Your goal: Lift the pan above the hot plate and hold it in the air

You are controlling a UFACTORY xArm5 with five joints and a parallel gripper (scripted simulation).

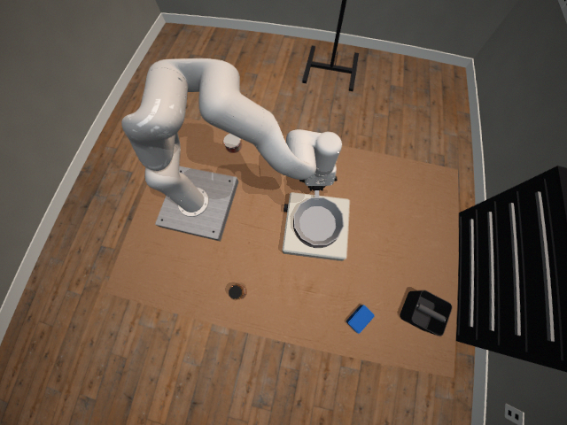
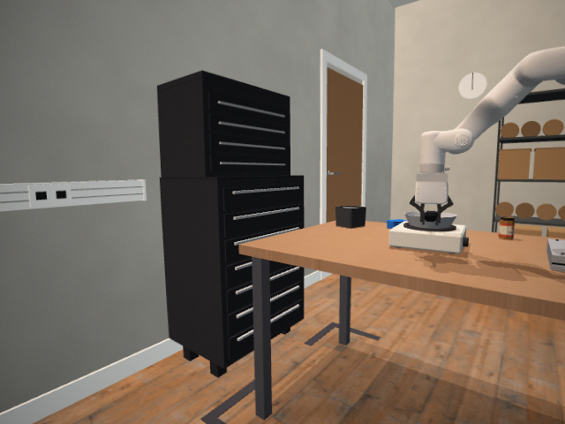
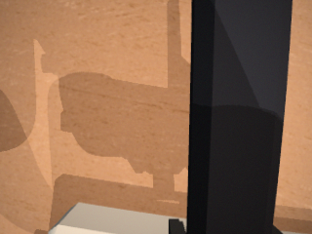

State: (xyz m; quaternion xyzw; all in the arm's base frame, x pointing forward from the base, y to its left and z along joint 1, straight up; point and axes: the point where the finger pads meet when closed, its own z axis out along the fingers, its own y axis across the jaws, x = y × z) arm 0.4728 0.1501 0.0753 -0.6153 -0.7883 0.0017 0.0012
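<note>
Right now the grey pan is 70 mm to the right of my hand, 20 mm ahead of it and 10 mm below it. Round my hand: blue block: 440 mm to the right, 260 mm ahead, 100 mm below; then jar: 410 mm behind, 170 mm to the left, 100 mm below; then hot plate: 140 mm to the right, 80 mm below, 20 mm ahead.
</note>
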